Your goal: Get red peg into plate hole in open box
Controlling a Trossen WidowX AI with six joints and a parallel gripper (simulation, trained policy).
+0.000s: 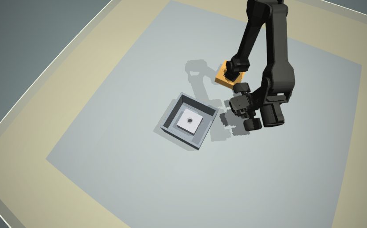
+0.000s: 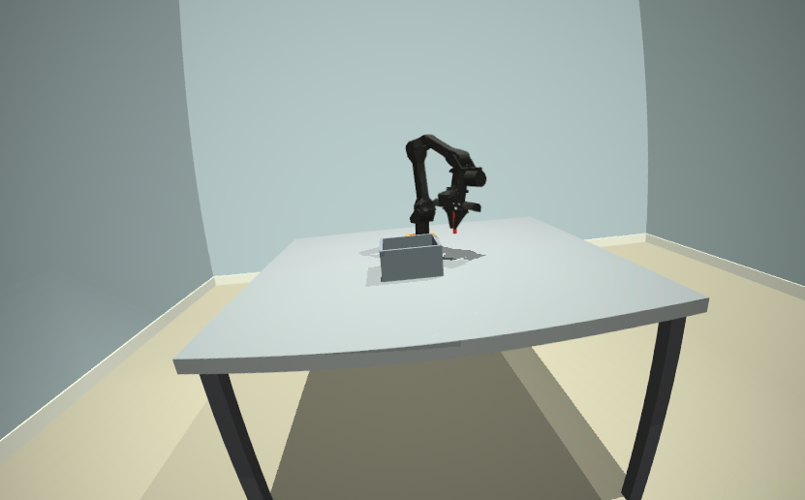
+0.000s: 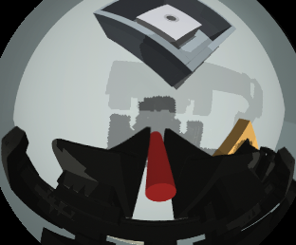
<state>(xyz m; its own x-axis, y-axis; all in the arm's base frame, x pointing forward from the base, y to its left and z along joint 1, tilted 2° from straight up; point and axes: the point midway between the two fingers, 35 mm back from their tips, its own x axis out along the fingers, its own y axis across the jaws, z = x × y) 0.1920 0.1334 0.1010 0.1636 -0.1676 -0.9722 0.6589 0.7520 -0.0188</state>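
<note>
My gripper tip is now 140 mm to the left of the plate, 140 mm short of it and 60 mm above it. From my gripper tip the other things lie so: grey box: 140 mm to the right, 140 mm ahead, 80 mm below; red peg: 20 mm above, 10 mm to the left, 10 mm behind.
</note>
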